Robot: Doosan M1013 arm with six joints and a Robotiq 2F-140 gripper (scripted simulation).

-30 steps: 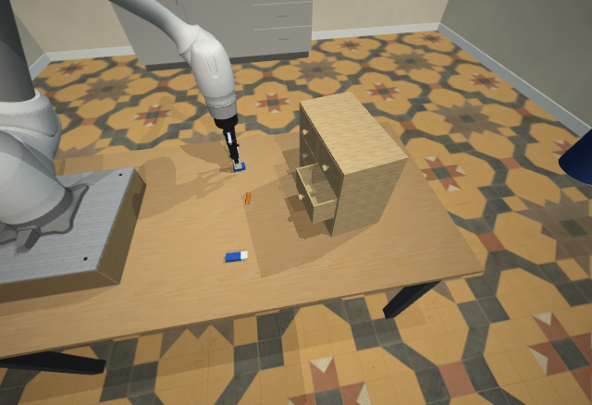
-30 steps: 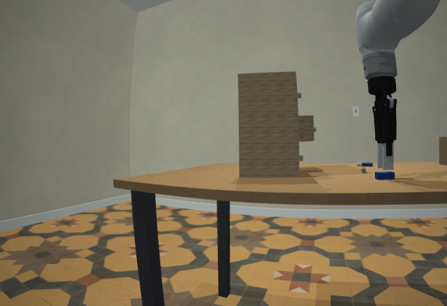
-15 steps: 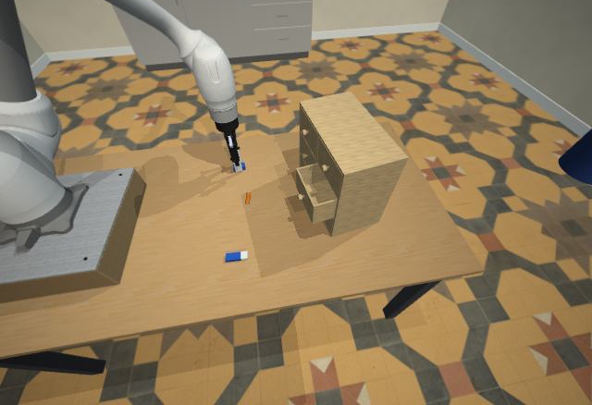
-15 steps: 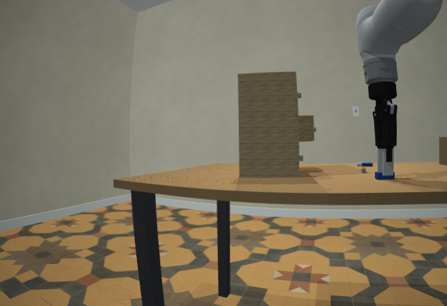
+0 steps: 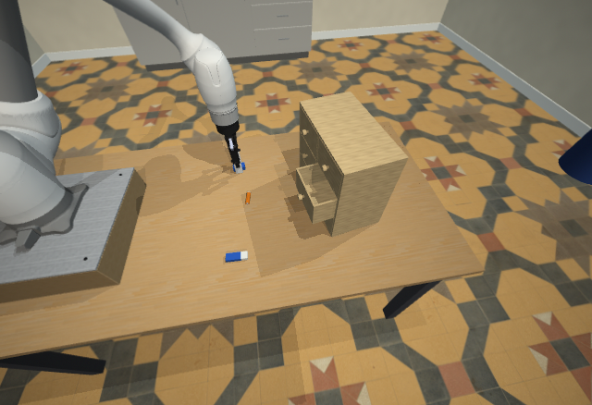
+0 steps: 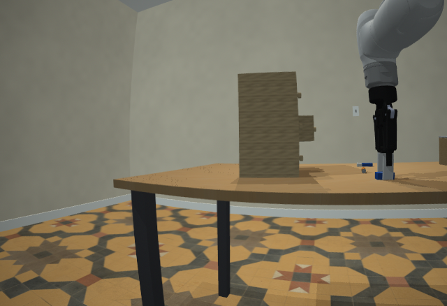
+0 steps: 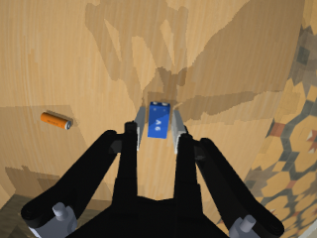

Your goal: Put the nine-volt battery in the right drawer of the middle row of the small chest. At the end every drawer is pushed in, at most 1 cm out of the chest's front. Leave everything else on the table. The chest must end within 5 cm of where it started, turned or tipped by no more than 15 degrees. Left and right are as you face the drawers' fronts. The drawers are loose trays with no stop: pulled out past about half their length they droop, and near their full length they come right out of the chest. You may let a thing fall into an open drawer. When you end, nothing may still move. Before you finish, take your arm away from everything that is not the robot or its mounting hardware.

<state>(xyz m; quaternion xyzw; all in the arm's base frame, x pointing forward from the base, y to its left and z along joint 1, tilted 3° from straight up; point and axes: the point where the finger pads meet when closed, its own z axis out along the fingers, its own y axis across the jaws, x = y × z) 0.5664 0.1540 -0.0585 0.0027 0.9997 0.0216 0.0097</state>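
The nine-volt battery is 10 mm behind my hand and 20 mm below it. The rest, counted from my hand: white eraser-like block (30 mm behind, 370 mm to the right, 30 mm below); then small orange cylinder (20 mm ahead, 160 mm to the right, 30 mm below).
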